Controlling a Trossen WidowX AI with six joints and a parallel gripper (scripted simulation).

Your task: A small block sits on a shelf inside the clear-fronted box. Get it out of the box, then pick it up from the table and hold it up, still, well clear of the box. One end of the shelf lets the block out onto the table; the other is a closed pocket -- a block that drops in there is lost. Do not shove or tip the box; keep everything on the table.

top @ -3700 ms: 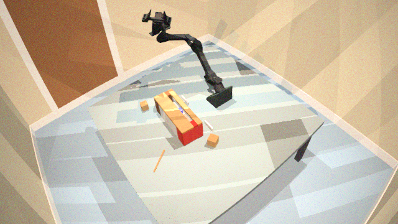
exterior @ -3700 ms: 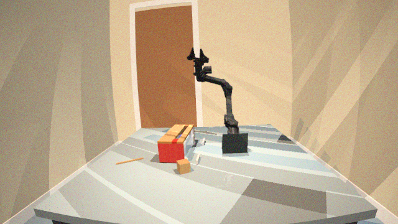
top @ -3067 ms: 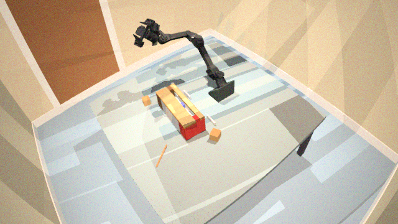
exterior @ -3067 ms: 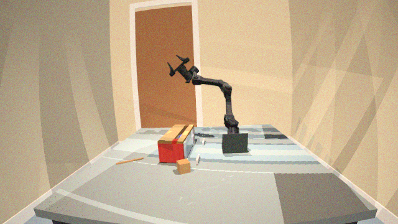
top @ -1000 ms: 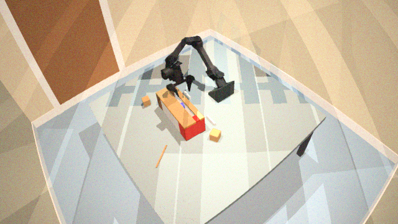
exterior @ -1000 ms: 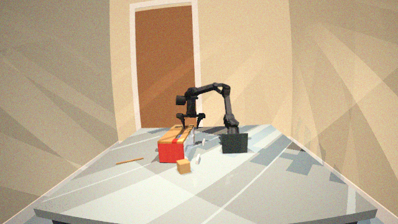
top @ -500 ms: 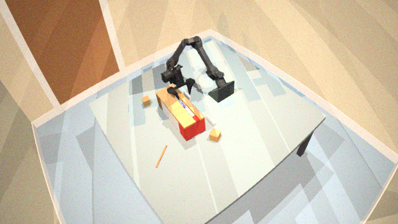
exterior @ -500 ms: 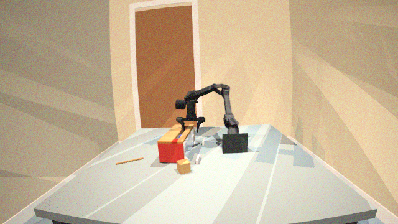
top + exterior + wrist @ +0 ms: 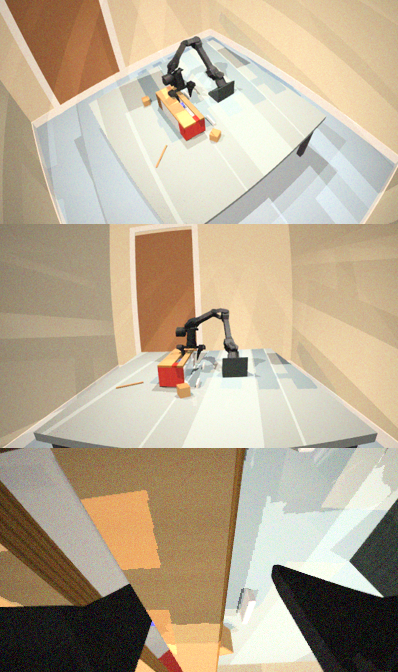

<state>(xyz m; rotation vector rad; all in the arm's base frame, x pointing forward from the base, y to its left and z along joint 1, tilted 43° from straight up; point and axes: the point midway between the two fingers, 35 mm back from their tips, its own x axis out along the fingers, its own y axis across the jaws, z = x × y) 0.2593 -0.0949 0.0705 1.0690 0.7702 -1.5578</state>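
Now: gripper tip 40 mm short of the long box, 30 mm to the right of it and 20 mm above it. Also, from my gripper tip: block (60 mm ahead, 30 mm to the left); then thin wooden stick (370 mm ahead, 170 mm to the left, 80 mm below).
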